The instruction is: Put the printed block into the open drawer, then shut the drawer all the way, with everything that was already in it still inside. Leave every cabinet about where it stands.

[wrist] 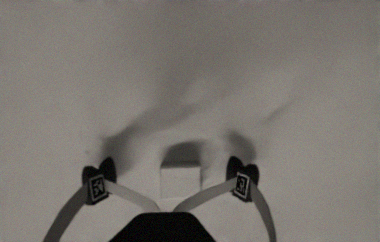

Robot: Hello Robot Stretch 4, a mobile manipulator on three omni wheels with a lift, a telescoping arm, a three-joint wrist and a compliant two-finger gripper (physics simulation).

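Places are measured from the robot's base along level axes (x ahead, y left, z up), in metres.
Pixels of known places: hand, its tool point: (172, 175).
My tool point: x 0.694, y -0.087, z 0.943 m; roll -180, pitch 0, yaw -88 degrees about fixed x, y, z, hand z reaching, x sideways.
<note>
Behind a point stands the place of what it marks.
The block (180, 181) {z 0.951, x 0.691, y -0.096 m} is a small, pale grey box shape in the lower middle of the wrist view, resting on a pale surface. Its far side is darker and it casts a short shadow beyond it. No print can be made out on it. My gripper (171, 175) {z 0.942, x 0.694, y -0.088 m} is open, with one dark fingertip to the left of the block and one to the right, and a gap on both sides. The near end of the block is close to the gripper's dark body and the finger strips, which partly hide what lies there. The drawer and the cabinets do not show in this view.
A pale grey surface (300, 60) {z 0.922, x 0.815, y -0.220 m} spreads around the block. Soft shadows of the gripper and arm fall across it beyond the fingertips. The picture is dim and grainy, and no edges or other objects can be made out.
</note>
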